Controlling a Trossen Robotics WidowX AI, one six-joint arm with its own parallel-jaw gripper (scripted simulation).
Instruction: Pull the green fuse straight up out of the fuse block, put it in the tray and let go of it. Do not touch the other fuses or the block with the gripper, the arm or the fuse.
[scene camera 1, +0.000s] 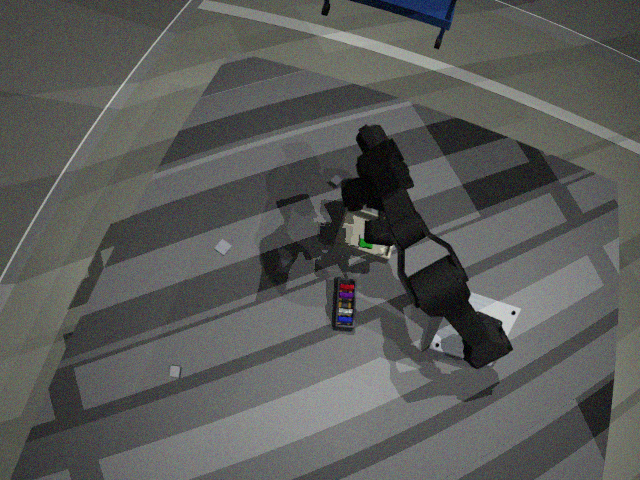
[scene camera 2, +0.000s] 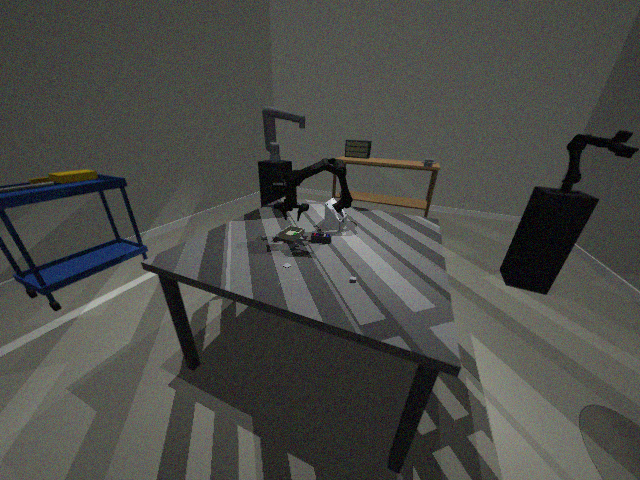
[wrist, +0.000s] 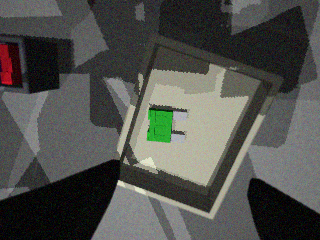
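Observation:
A green fuse (wrist: 160, 128) is here in the scene, and so is a cream tray (wrist: 226, 102). As for my gripper (scene camera 1: 373, 219), (wrist: 182, 176), it is open, and it holds nothing.

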